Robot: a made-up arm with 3 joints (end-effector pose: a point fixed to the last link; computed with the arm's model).
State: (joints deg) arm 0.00 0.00 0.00
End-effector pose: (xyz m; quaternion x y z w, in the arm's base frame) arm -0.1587 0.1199 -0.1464 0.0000 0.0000 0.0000 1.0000
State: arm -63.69 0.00 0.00
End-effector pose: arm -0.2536 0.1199 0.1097 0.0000 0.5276 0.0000 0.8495
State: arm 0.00 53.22 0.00
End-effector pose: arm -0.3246 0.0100 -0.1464 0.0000 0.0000 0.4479 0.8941
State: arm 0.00 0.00 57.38
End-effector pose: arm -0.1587 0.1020 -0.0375 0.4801 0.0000 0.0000 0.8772
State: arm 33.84 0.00 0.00
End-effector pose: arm -0.0180 0.1199 -0.2001 0.0000 -0.2910 0.0000 0.9567
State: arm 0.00 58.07 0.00
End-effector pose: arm -0.3333 -0.0066 -0.1464 0.0000 0.0000 0.4853 0.8743
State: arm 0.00 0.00 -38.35
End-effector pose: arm -0.1587 0.0729 -0.2054 -0.3285 0.0000 0.0000 0.9445
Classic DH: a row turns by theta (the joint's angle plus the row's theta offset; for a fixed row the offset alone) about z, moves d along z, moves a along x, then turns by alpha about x. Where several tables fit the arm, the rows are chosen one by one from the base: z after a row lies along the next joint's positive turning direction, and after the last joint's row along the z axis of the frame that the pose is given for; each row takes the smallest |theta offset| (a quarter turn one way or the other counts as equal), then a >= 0, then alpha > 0; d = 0 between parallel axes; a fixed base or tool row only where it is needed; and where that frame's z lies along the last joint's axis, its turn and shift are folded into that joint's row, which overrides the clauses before.
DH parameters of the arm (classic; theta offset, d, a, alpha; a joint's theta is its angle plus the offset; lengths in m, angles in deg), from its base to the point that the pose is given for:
base (fixed): 0 0.058 0 90
joint 1: 0 0.1006 -0.132 -90
joint 2: 90 -0.1663 0.1121 90
joint 3: 0 -0.0267 0.1084 -90
tool (fixed): -90 -0.0381 0 0

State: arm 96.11 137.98 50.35
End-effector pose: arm 0.1335 -0.2749 -0.1823 -0.5264 0.0241 0.6781 0.5122
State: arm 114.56 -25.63 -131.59
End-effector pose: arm 0.2648 -0.0785 0.0129 -0.4042 -0.2270 -0.7974 0.3863
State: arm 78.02 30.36 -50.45
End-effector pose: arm 0.2201 0.0168 -0.2256 -0.4687 -0.6363 -0.0748 0.6082
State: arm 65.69 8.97 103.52
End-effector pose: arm -0.0258 0.0175 -0.1253 0.6316 -0.2831 0.4653 0.5517
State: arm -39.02 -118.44 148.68
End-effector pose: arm -0.1146 -0.0958 0.0512 0.3870 -0.7336 -0.3832 0.4065
